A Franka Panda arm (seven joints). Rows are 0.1 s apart.
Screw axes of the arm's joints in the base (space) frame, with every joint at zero. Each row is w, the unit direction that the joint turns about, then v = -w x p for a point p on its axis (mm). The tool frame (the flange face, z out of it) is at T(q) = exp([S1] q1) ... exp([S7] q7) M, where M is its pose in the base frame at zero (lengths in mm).
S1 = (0, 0, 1, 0.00, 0.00, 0.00)
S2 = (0, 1, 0, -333.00, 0.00, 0.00)
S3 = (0, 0, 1, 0.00, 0.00, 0.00)
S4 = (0, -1, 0, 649.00, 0.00, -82.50)
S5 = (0, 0, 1, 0.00, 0.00, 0.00)
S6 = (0, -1, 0, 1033.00, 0.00, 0.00)
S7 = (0, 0, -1, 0.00, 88.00, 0.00)
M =
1 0 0 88.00
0 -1 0 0.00
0 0 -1 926.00
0 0 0 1
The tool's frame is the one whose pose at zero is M.
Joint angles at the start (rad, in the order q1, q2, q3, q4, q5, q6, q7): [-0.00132, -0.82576, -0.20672, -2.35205, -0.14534, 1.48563, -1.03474]
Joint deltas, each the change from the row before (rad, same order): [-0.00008, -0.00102, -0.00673, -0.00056, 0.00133, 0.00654, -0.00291]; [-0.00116, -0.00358, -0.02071, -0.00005, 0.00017, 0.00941, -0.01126]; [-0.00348, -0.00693, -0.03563, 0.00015, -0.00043, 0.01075, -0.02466]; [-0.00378, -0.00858, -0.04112, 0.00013, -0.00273, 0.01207, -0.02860]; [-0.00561, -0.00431, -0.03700, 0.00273, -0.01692, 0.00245, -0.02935]
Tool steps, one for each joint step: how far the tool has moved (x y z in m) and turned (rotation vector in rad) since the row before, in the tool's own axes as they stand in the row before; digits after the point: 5 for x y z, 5 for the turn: [-0.00192, 0.00158, -0.00012, -0.00207, 0.00888, 0.00129]; [-0.00735, 0.00410, -0.00029, -0.00109, 0.01961, 0.00321]; [-0.01373, 0.00636, -0.00028, 0.00101, 0.03097, 0.00192]; [-0.01634, 0.00686, -0.00042, -0.00102, 0.03382, 0.00204]; [-0.01709, 0.00657, 0.00005, -0.00022, 0.01268, 0.00182]
